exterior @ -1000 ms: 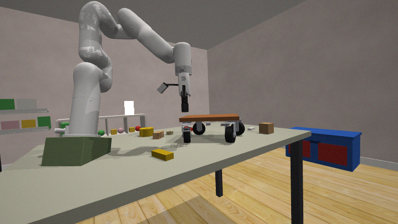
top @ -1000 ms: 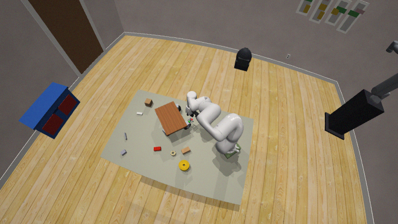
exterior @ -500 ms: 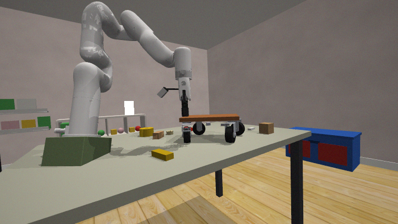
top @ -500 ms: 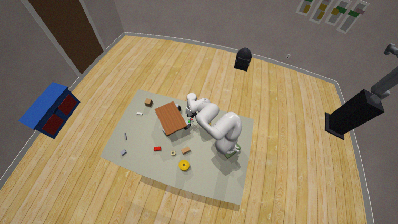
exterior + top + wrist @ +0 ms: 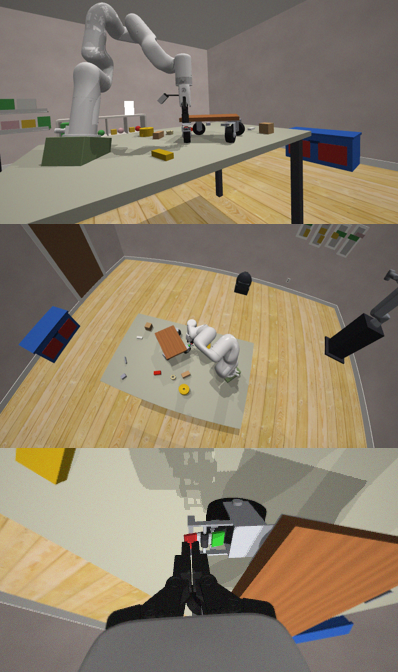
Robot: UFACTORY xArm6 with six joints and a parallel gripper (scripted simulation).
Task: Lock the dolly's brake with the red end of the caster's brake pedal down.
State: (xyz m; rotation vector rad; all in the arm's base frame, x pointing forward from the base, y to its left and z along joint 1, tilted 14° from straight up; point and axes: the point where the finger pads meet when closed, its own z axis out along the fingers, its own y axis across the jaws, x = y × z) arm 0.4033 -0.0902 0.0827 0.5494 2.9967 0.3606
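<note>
My hand is 50 mm above the brake pedal, 10 mm to the right of it and 10 mm short of it. Round my hand: red brick (380 mm to the left, 150 mm ahead, 110 mm below); then brown cube (520 mm ahead, 100 mm below, 20 mm to the left); then yellow block (130 mm behind, 120 mm below, 100 mm to the right).
</note>
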